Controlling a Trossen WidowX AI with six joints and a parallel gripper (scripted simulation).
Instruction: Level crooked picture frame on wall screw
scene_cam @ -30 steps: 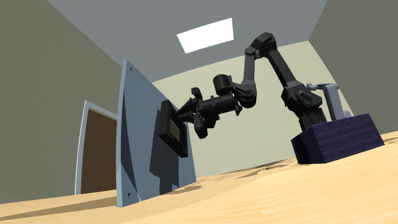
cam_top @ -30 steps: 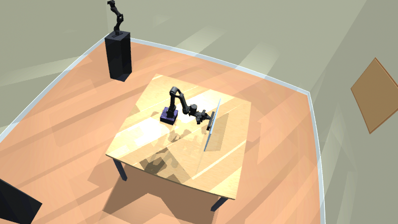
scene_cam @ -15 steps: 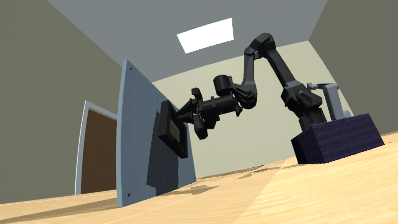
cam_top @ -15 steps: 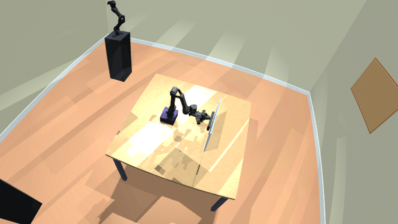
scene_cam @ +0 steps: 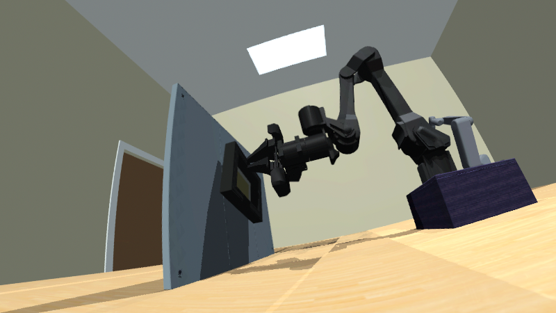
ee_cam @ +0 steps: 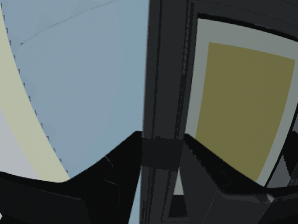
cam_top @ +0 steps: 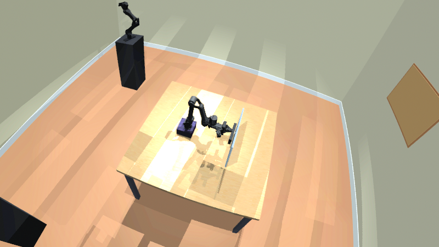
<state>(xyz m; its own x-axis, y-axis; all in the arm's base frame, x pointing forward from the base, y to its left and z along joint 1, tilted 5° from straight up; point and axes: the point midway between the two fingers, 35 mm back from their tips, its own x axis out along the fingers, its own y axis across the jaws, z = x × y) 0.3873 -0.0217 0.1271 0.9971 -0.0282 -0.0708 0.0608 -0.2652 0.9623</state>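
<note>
Right now my gripper tip is 5 cm above the picture frame, 1 cm to the right of it and 1 cm short of it. Also, from my gripper tip: wall panel: 7 cm below, 2 cm ahead.
</note>
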